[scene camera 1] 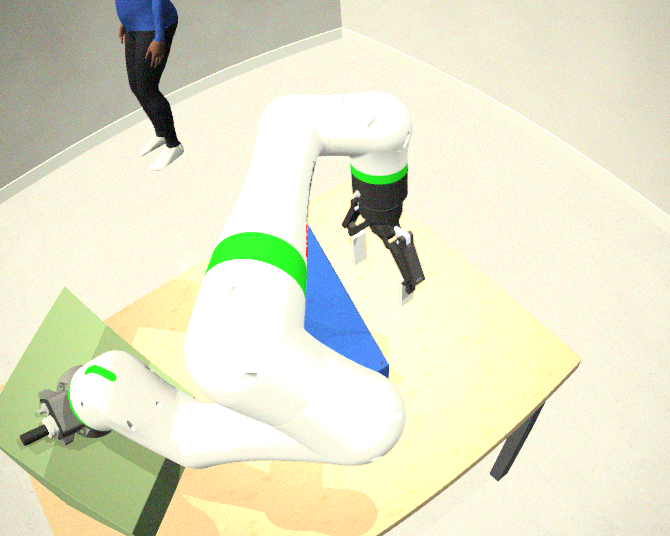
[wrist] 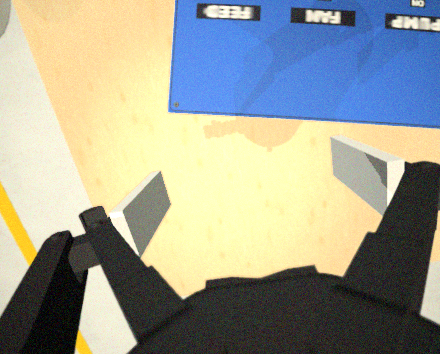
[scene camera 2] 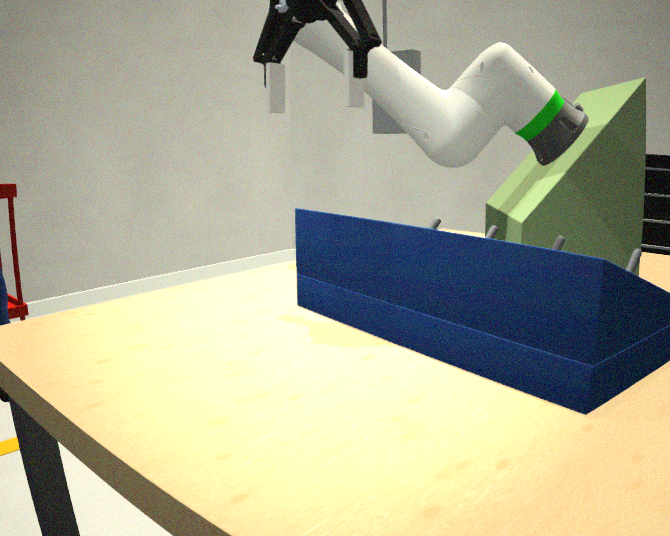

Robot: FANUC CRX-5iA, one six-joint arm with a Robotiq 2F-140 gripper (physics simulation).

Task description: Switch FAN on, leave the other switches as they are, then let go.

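Frame: origin at the arm's base, x up, y right, z ahead, level; centimetres.
Seen in the pictures: gripper, fingertip midpoint: [scene camera 1: 382,280] [wrist: 245,172] [scene camera 2: 312,109]; arm's base, link origin: [scene camera 2: 564,140].
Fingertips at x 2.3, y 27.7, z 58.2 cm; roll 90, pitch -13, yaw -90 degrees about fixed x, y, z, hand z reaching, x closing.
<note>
Offsets run from my fingertips to a thing's top centre. Level surfaces: height alone.
The blue switch box [scene camera 1: 335,290] [scene camera 2: 435,279] [wrist: 300,75] stands on the table. In the wrist view the FAN label {dx -17.6, dy -15.7, dz -9.2 cm} [wrist: 322,17] shows upside down at the top, between the FEED label {dx -17.6, dy -5.1, dz -14.9 cm} [wrist: 228,12] and the PUMP label {dx -17.6, dy -26.2, dz -3.5 cm} [wrist: 415,22]. The switch levers are outside the wrist view. In scene camera 2 several grey lever tips stick up behind the box, one lever {dx -16.1, dy -30.2, dz -10.9 cm} [scene camera 2: 558,243] right of its middle; which is FAN's, and its position, I cannot tell. My gripper [scene camera 1: 383,272] [scene camera 2: 316,92] [wrist: 245,172] is open and empty, high above the table, beside the box's tall back side.
The wooden table {dx -28.6 cm} [scene camera 1: 474,335] [scene camera 2: 223,391] carries the box. A green sloped block [scene camera 1: 67,346] [scene camera 2: 575,206] stands beyond the box, near the arm's base. The white arm [scene camera 1: 251,329] [scene camera 2: 447,122] reaches over the box and hides much of it in scene camera 1. A person [scene camera 1: 148,55] stands off the table.
</note>
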